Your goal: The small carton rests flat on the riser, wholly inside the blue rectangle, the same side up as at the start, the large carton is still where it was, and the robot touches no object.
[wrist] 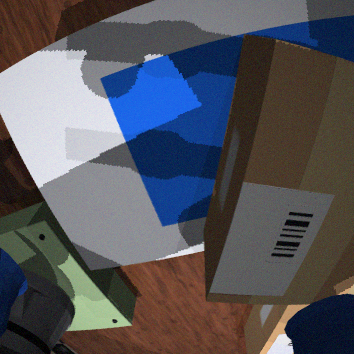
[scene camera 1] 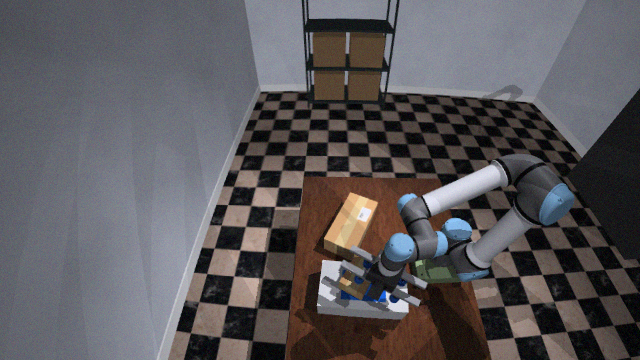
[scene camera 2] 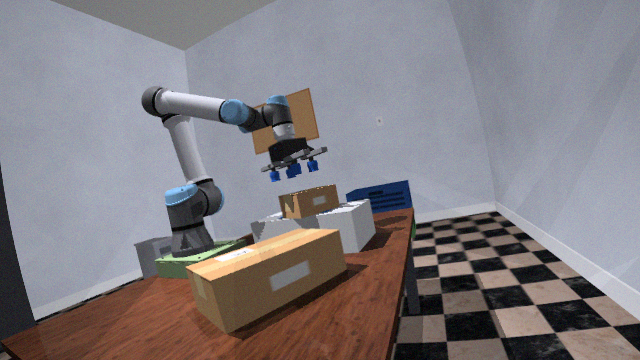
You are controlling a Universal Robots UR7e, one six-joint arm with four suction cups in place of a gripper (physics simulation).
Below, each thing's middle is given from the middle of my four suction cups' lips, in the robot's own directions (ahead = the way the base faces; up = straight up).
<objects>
The small carton (scene camera 2: 300, 204) is 10 cm below my suction cup, 8 cm ahead of it and 4 cm to the right of it. The rest, counted from my suction cup: white riser (scene camera 2: 354, 219) 20 cm below, 5 cm ahead, 2 cm to the right; large carton (scene camera 2: 231, 290) 34 cm to the right, 21 cm below, 15 cm ahead.
</objects>
